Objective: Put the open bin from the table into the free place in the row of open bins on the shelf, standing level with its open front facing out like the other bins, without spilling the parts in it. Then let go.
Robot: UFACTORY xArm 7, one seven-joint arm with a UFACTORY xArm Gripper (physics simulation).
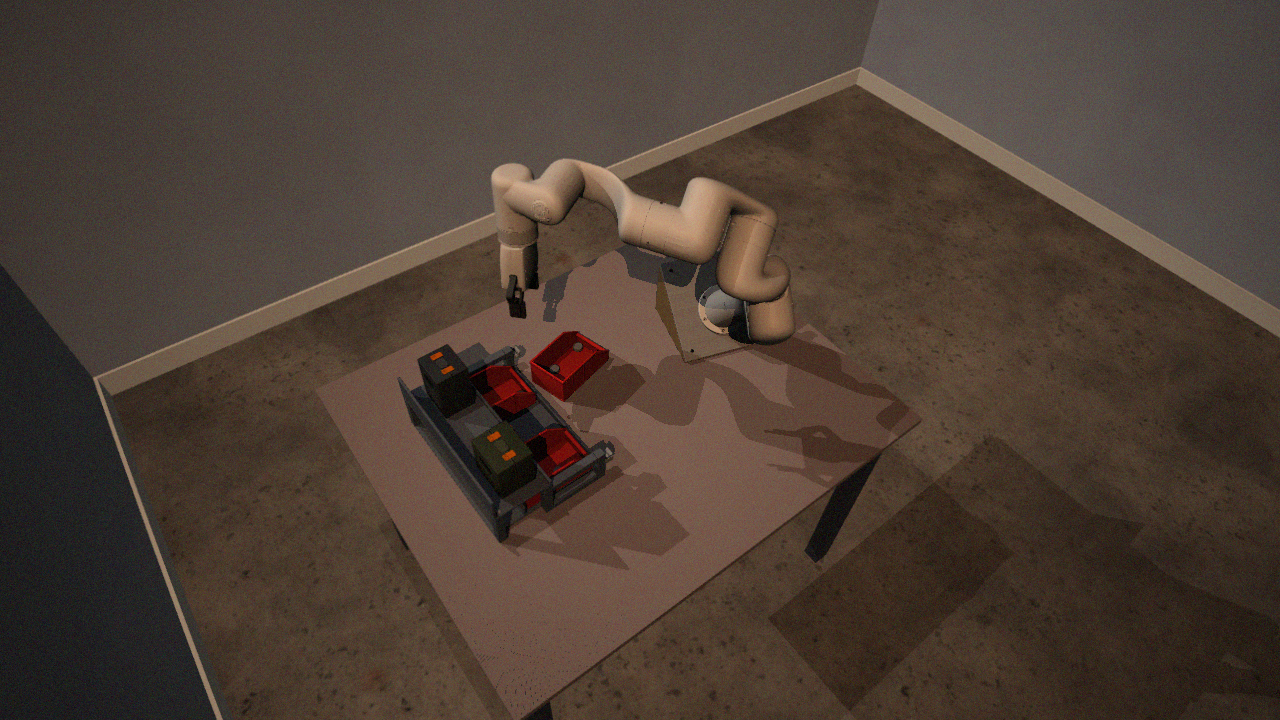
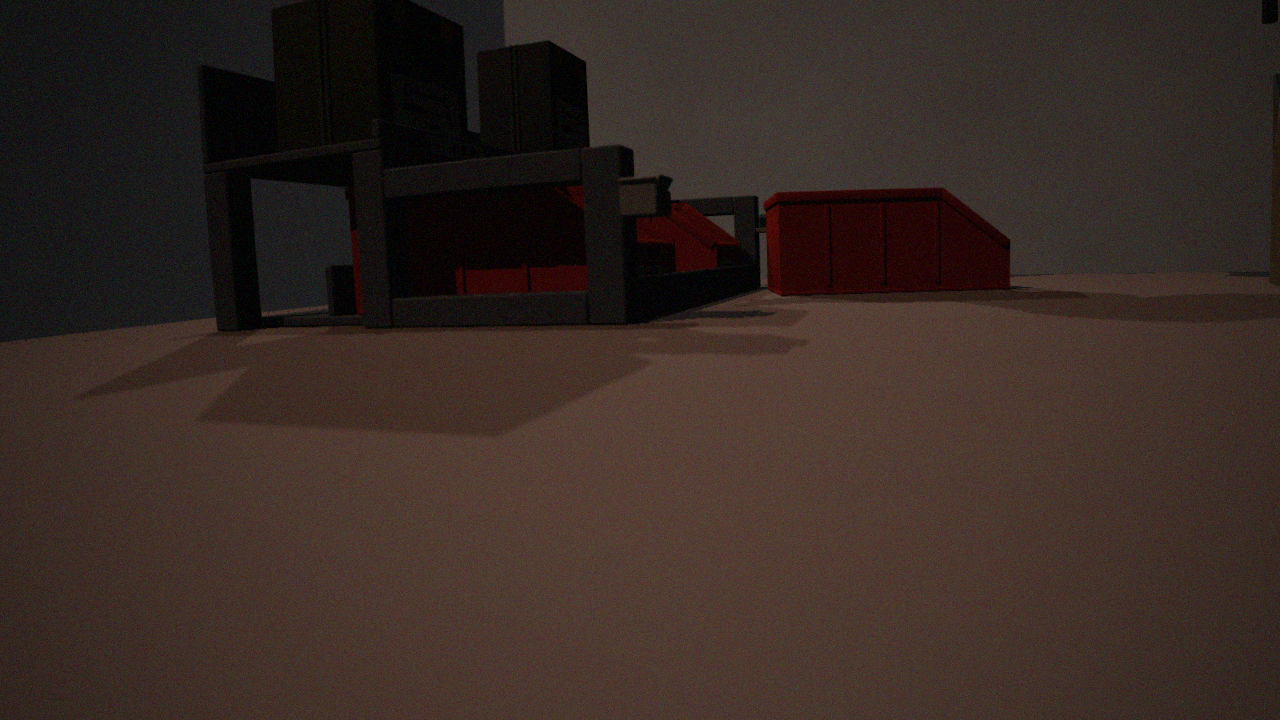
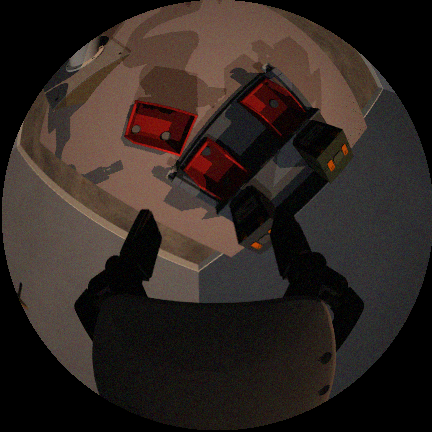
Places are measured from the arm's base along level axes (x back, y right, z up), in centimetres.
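Where they show: gripper, fingertip midpoint: [image 1: 525,302] [image 3: 213,221]; arm's base at its link origin: [image 1: 721,309].
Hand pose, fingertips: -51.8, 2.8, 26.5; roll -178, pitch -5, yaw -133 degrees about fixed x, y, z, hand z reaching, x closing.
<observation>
Each offset is from my fingertips to the top centre of the thing, as dx, dy, dz. Level surfaces: height alone.
The red open bin {+12.0, +4.4, -26.2} [image 1: 565,379] [image 2: 886,246] [image 3: 152,124] stands upright on the table beside the shelf, with two round grey parts in it. The dark grey shelf [image 1: 454,467] [image 2: 606,241] holds two red bins, a far one {-9.0, +3.7, -25.6} [image 1: 506,390] [image 3: 212,167] and a near one [image 1: 561,450] [image 3: 270,102]. The free place [image 1: 528,422] [image 3: 240,129] is between them. My gripper [image 1: 522,300] [image 3: 213,221] is open and empty, high above the table near its far edge, apart from the bin and the shelf.
Two dark boxes with orange marks, one {-18.2, +3.4, -11.3} [image 1: 446,377] [image 2: 534,96] [image 3: 252,217] and another {-16.3, -19.6, -13.8} [image 1: 503,458] [image 2: 368,76] [image 3: 325,150], stand on the shelf's upper board behind the bins. The arm's base plate [image 1: 698,344] is on the table {dz -33.7} [image 1: 617,617]. A wall is behind the table.
</observation>
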